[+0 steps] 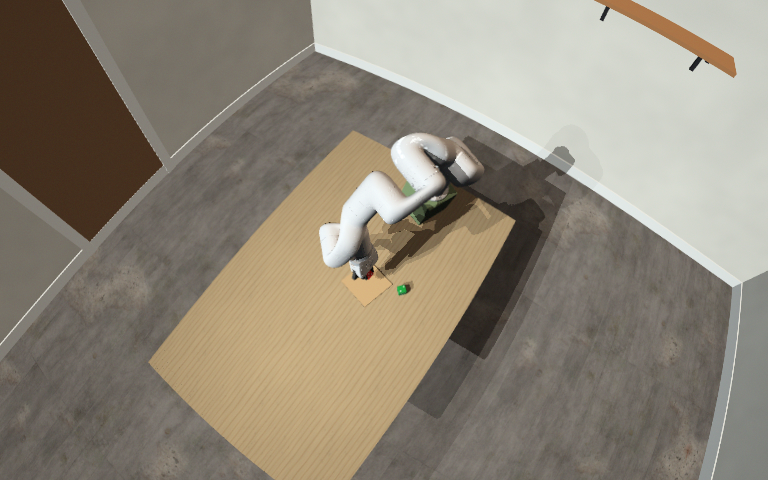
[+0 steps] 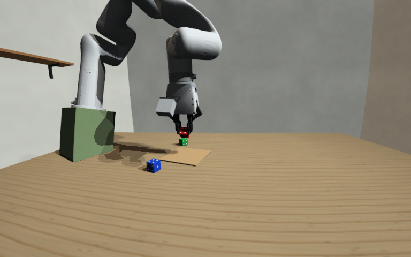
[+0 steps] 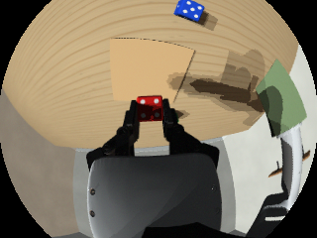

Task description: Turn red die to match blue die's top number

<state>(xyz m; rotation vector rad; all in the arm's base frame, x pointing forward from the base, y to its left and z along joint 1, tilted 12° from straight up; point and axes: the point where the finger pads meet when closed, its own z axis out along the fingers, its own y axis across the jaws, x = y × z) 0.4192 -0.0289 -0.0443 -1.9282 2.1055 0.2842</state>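
The red die is 20 mm below my hand. Round my hand: blue die (120 mm to the right, 90 mm below, 70 mm behind); then tan mat (100 mm below); then green die (130 mm to the left, 90 mm below, 40 mm behind).
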